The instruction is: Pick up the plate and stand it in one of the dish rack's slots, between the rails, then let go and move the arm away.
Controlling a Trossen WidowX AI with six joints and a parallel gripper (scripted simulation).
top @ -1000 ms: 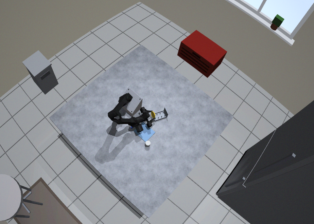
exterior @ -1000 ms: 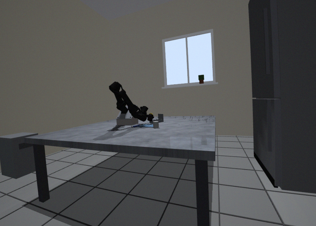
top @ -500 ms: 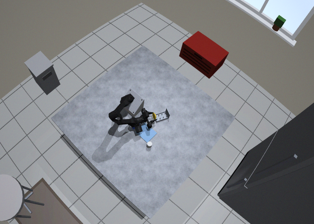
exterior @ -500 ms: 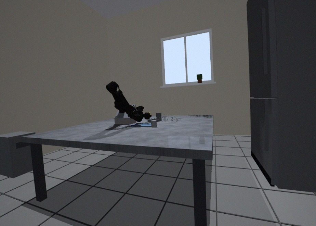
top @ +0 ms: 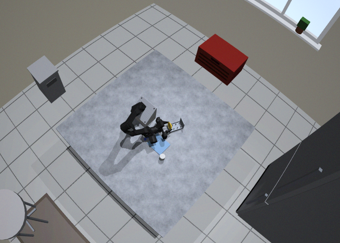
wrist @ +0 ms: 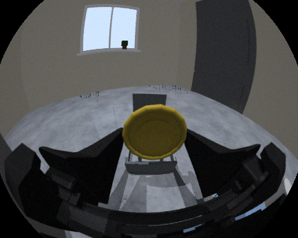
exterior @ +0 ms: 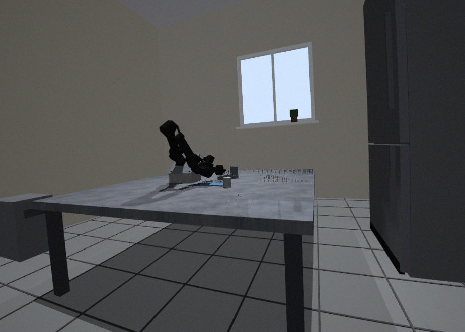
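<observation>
Now: gripper tip 20 mm short of the grey dish rack, 50 mm to the right of it and 40 mm above it. Also, from my gripper tip: white cup 140 mm ahead, 230 mm to the right, 40 mm below; then yellow plate 10 mm to the right; then blue mat 40 mm ahead, 170 mm to the right, 60 mm below.
</observation>
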